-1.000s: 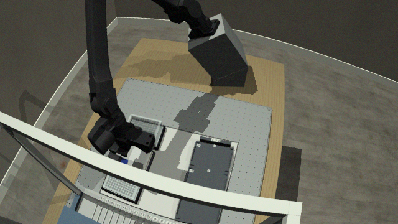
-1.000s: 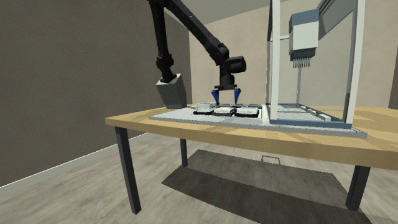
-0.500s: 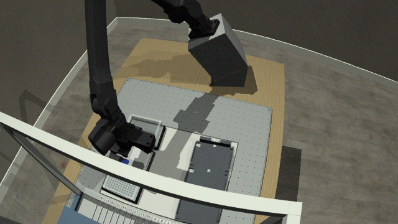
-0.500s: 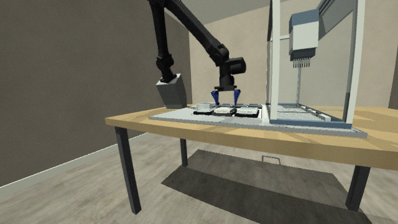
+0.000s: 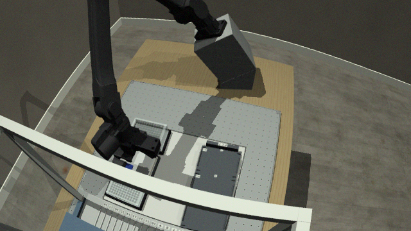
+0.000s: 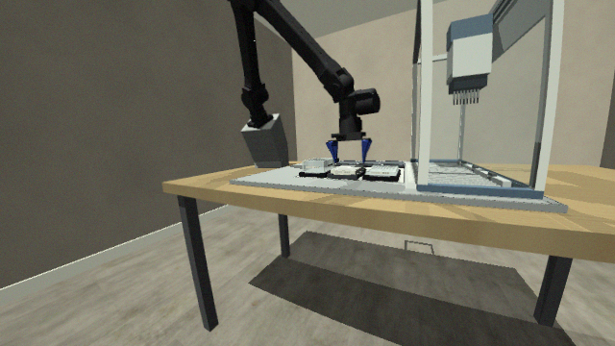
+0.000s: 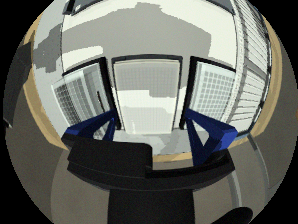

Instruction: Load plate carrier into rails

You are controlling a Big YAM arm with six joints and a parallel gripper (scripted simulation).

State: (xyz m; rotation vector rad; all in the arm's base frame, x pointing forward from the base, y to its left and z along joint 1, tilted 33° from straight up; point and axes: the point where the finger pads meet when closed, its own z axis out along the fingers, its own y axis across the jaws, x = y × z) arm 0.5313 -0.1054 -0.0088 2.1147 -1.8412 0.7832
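Now: the nest S2 40 mm below my hand. From my hand the other things lie so: white frame bar: 420 mm above, 190 mm ahead, 150 mm to the left; then dark carrier PC7: 270 mm to the left, 30 mm below, 10 mm behind.
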